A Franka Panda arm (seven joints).
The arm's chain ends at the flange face. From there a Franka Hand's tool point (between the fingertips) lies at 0.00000 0.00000 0.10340 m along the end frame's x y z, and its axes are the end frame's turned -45 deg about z.
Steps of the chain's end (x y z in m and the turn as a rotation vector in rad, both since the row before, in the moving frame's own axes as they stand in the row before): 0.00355 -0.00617 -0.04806 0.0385 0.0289 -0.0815; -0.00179 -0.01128 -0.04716 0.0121 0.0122 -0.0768; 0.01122 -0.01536 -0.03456 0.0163 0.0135 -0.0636; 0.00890 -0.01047 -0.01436 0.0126 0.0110 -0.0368; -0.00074 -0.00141 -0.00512 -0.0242 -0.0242 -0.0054; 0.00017 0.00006 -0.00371 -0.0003 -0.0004 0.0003; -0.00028 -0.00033 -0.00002 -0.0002 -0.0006 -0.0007; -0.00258 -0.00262 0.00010 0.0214 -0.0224 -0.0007
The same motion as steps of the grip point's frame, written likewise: 0.01177 -0.00275 -0.04818 0.0068 0.0477 -0.0815; 0.00849 -0.00930 -0.04718 -0.0001 0.0172 -0.0768; 0.02097 -0.00320 -0.03458 0.0020 0.0211 -0.0636; 0.01542 -0.00126 -0.01437 0.0011 0.0167 -0.0368; -0.00306 -0.00151 -0.00518 0.0000 -0.0342 -0.0054; 0.00003 0.00016 -0.00371 0.0001 -0.0005 0.0003; -0.00002 -0.00046 -0.00002 0.0003 -0.0006 -0.0007; -0.00005 -0.00688 0.00005 0.0310 -0.0007 -0.0007
